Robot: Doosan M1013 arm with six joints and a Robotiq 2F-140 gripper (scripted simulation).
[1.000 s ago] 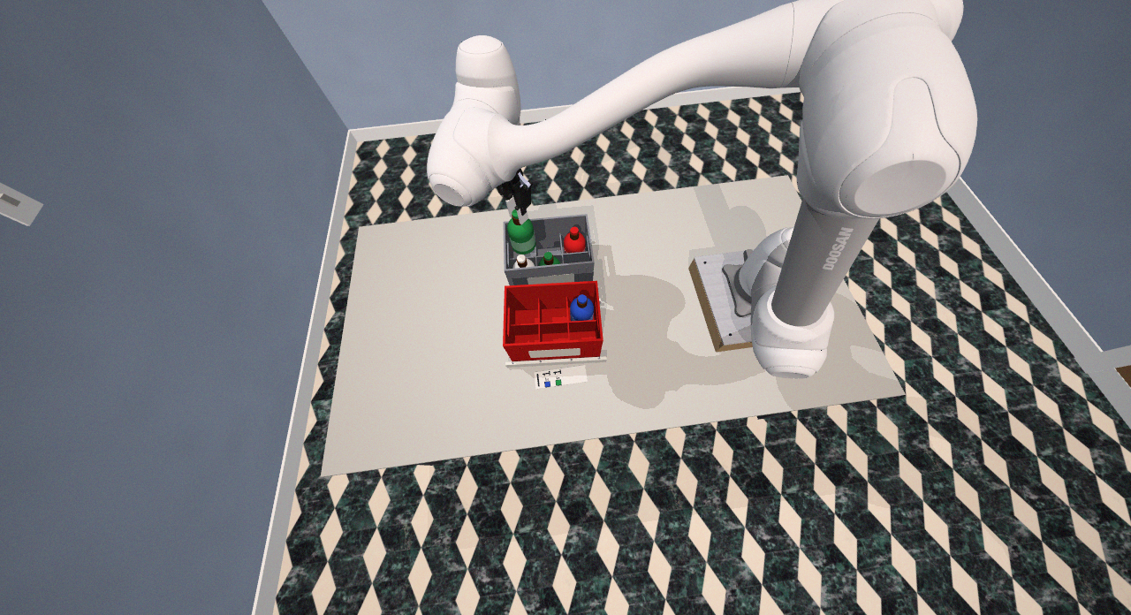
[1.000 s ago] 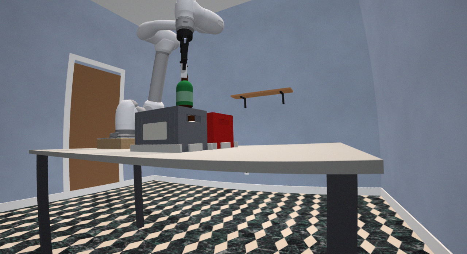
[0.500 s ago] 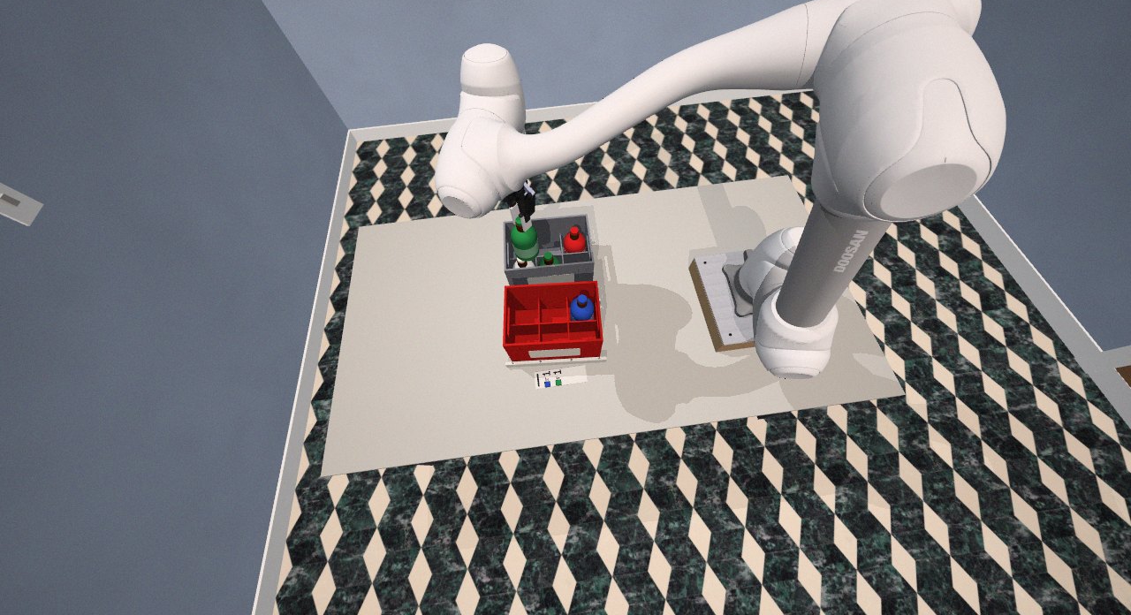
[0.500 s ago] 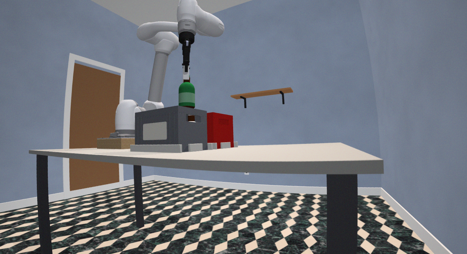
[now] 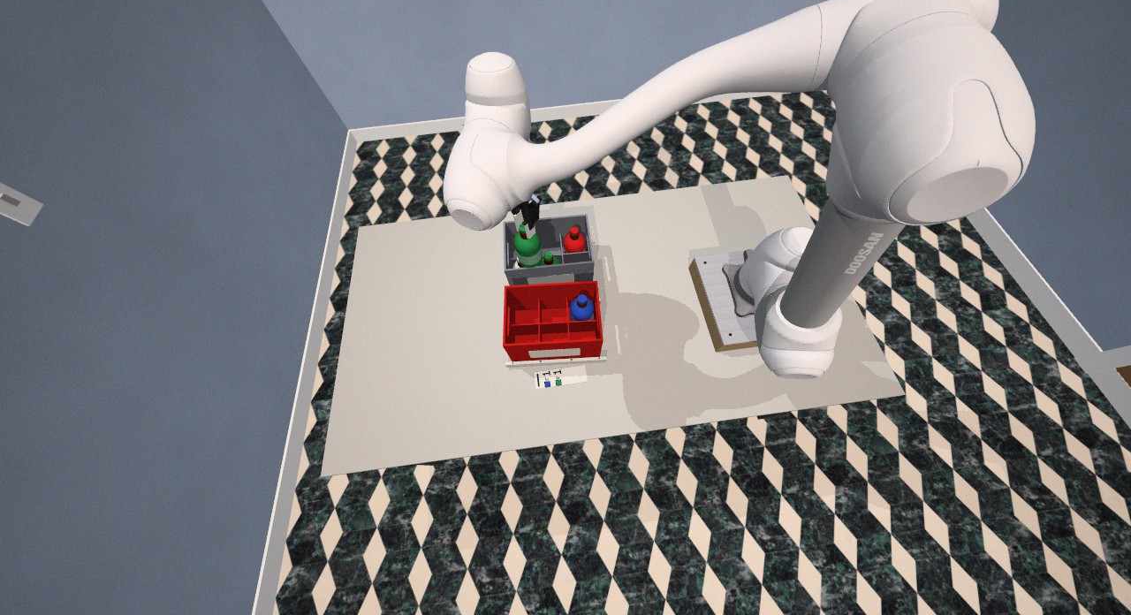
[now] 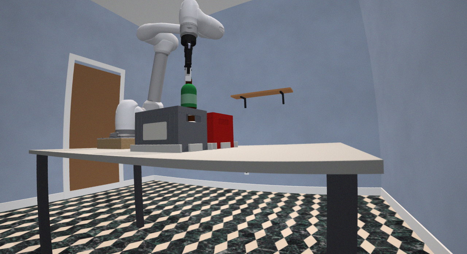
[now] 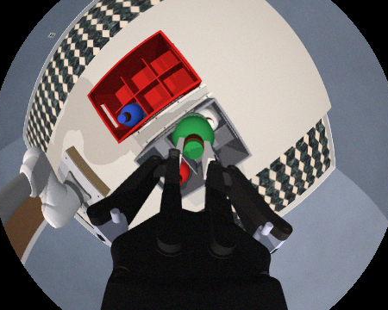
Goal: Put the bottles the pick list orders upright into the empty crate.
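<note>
Right now my hand is 80 mm above the green-label bottle. Round my hand: white-label bottle 40 mm ahead, 20 mm to the right, 260 mm below; red-label bottle 140 mm behind, 110 mm to the right, 260 mm below; grey crate 50 mm behind, 60 mm to the right, 270 mm below.
</note>
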